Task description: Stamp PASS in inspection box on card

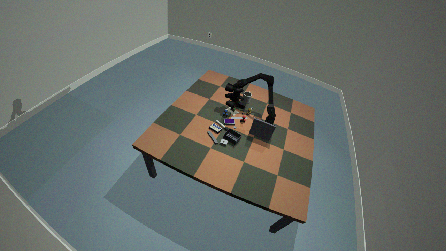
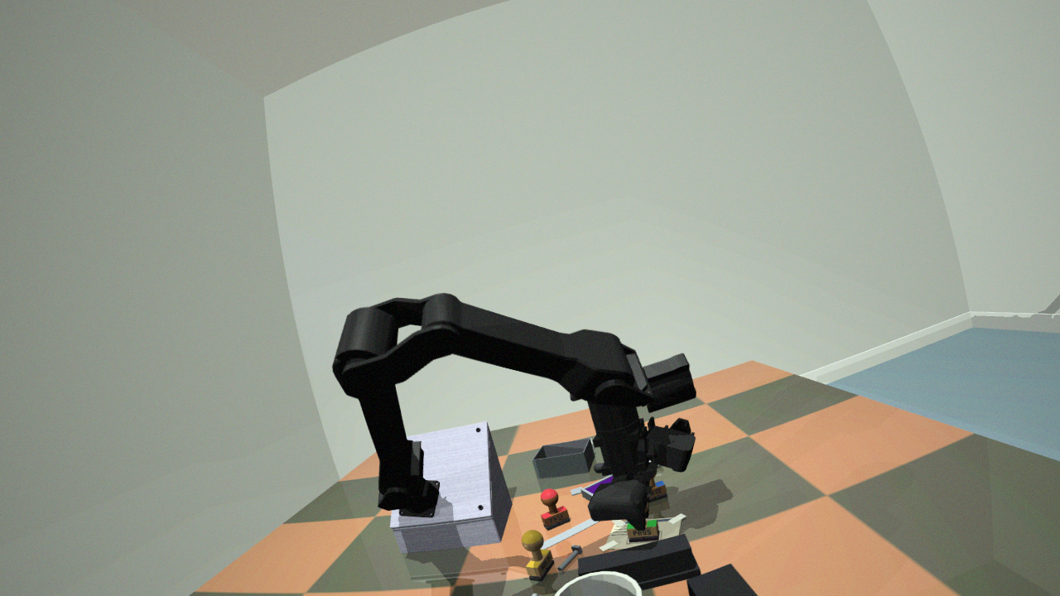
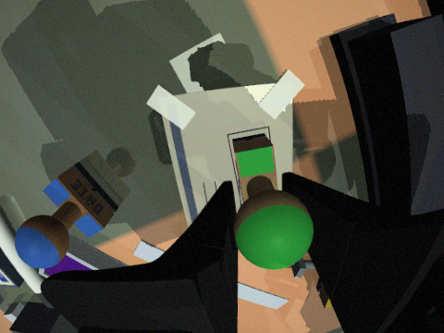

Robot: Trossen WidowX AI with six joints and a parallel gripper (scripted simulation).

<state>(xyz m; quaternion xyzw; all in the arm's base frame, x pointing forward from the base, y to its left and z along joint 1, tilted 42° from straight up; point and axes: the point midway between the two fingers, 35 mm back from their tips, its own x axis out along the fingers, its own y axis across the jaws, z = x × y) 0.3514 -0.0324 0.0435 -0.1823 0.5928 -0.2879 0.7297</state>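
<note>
Right now the pale card is 1 cm to the left of my gripper tip and 3 cm below it. From my gripper tip the other things lie so: green-knobbed stamp: right at my gripper tip; then yellow stamp: 14 cm behind, 5 cm to the right; then blue-knobbed stamp: 2 cm ahead, 11 cm to the left.
</note>
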